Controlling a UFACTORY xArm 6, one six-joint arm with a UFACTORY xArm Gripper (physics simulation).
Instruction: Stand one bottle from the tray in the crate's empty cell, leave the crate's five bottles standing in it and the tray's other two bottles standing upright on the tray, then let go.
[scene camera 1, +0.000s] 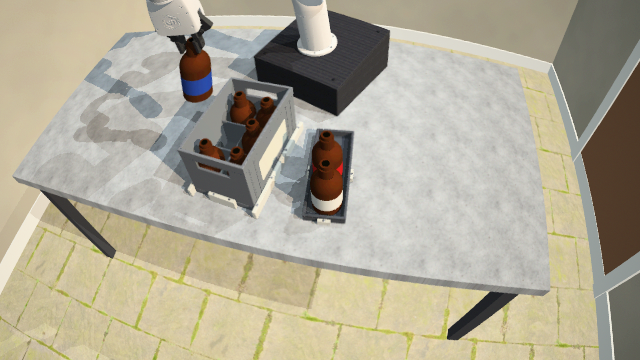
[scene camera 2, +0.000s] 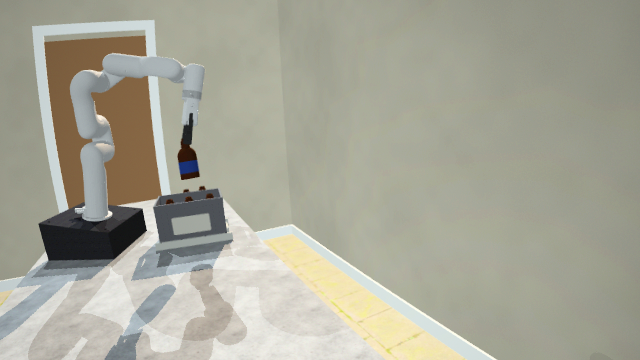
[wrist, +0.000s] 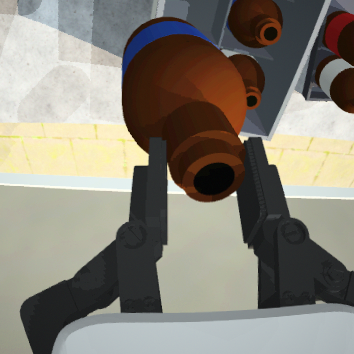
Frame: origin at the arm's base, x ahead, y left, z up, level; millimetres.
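Seen in the pictures: gripper, fingertip midpoint: (scene camera 1: 192, 49) (scene camera 2: 186, 144) (wrist: 202, 156); arm's base, link origin: (scene camera 1: 317, 43) (scene camera 2: 97, 216).
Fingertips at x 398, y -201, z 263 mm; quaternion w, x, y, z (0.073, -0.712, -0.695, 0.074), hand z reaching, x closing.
Observation:
Pixels of each thing's top centre, then the offset from my fingertips to it. Level surfaces: height alone.
- brown bottle with a blue band, top centre: (wrist: 186, 185) (scene camera 1: 187, 39) (scene camera 2: 185, 138) dx -4, dy -9, dz +24 mm
- crate, top centre: (wrist: 238, 29) (scene camera 1: 235, 116) (scene camera 2: 188, 196) dx -9, dy +59, dz -219 mm
- upright red-banded bottle, top centre: (scene camera 1: 326, 134) dx +18, dy +282, dz -234 mm
- upright white-banded bottle, top centre: (scene camera 1: 325, 163) dx +100, dy +291, dz -234 mm
- table, surface height: dz -394 mm
My gripper (scene camera 1: 191, 46) (scene camera 2: 186, 142) (wrist: 202, 156) is shut on the neck of a brown bottle with a blue band (scene camera 1: 196, 75) (scene camera 2: 188, 162) (wrist: 180, 85). The bottle hangs slightly tilted, above crate height; scene camera 1 shows it left of the grey crate's back end. The crate (scene camera 1: 215, 184) (scene camera 2: 165, 227) (wrist: 287, 75) holds five brown bottles. Its empty cell (scene camera 1: 233, 136) is in the middle of the left row, seen from scene camera 1. The tray (scene camera 1: 350, 150) (wrist: 310, 85) holds an upright red-banded bottle (scene camera 1: 327, 150) (wrist: 340, 35) and an upright white-banded bottle (scene camera 1: 326, 186) (wrist: 332, 75).
The black robot base block (scene camera 1: 320, 65) (scene camera 2: 90, 240) stands behind the crate and tray in scene camera 1. Pale brackets (scene camera 1: 222, 200) (scene camera 2: 195, 242) lie along the crate's foot. The crate's walls rise around its cells. The table (scene camera 1: 440, 175) extends right of the tray.

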